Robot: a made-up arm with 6 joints.
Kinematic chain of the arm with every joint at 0, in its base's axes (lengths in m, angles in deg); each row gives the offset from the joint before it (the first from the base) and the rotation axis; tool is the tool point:
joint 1: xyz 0 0 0.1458 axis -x
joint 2: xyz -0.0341 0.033 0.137 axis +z
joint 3: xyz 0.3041 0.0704 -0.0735 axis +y
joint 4: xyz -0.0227 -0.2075 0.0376 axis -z
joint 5: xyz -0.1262 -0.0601 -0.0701 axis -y
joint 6: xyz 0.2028 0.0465 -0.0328 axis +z
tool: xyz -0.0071 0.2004 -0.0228
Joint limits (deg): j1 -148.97..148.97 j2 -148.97..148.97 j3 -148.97..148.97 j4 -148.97..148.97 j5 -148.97..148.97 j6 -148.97..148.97
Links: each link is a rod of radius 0.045 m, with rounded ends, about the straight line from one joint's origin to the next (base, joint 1, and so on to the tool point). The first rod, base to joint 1, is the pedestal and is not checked.
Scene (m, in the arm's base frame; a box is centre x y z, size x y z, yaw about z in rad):
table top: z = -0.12
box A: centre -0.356 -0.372 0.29 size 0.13 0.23 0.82 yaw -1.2
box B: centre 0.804 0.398 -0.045 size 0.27 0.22 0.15 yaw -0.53
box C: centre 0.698 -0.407 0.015 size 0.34 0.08 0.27 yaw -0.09
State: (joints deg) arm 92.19 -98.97 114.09 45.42 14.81 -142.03
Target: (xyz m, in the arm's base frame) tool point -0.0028 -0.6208 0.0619
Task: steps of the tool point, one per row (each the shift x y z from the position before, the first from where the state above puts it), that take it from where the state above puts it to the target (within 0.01 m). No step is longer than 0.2 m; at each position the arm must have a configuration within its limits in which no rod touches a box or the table.
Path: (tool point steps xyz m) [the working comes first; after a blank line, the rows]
Joints at the target: -3.38 -66.87 125.73 46.81 75.89 -122.25
Straight joint move there: touches box A.

1: 0.0713 0.0025 0.1389
2: 0.1154 -0.0013 0.1159
3: 0.1517 -0.0036 0.0775
4: 0.1740 -0.0033 0.0274
5: 0.1788 0.0008 -0.0292
6: 0.1641 0.0075 -0.0854
7: -0.0472 -0.1649 0.0400
8: -0.0557 -0.1708 -0.0219
9: -0.0623 -0.1539 -0.0809
10: -0.0673 -0.1184 -0.1292
11: -0.0714 -0.0693 -0.1613
12: -0.0751 -0.0136 -0.1746

